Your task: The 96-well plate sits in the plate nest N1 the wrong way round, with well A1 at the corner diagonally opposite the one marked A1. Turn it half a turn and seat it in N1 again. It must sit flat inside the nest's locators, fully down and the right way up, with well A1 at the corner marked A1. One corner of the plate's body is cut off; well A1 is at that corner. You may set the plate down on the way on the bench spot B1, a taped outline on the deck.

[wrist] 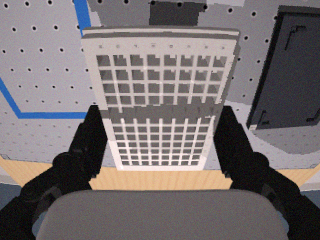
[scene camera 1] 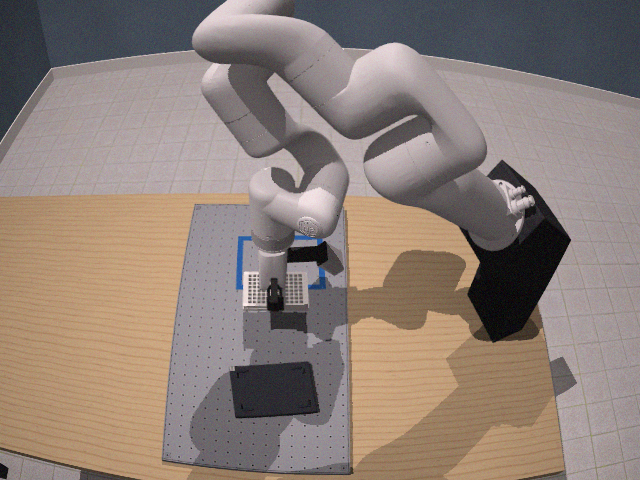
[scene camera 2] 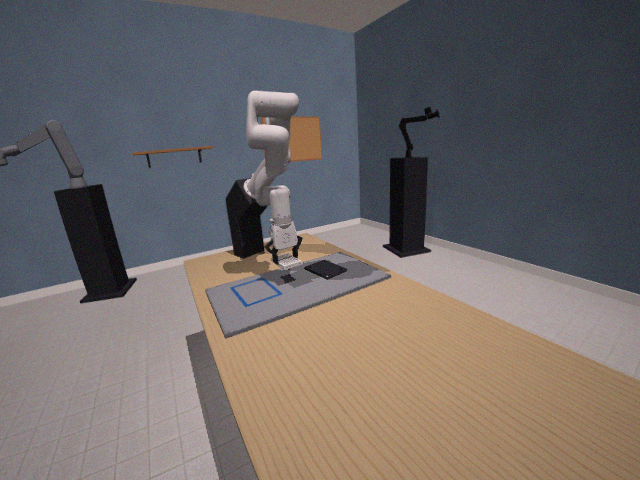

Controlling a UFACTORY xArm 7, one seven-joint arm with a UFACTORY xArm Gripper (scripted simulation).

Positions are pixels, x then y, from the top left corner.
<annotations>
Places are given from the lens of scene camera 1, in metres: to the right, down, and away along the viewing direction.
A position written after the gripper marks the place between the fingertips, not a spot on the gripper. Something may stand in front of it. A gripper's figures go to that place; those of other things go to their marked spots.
gripper point(scene camera 1: 275, 290): -0.09, 0.10, 1.11
white 96-well plate point(scene camera 1: 292, 289): -0.05, 0.10, 1.11
dark plate nest N1 point(scene camera 1: 271, 390): -0.10, 0.29, 1.05
</annotations>
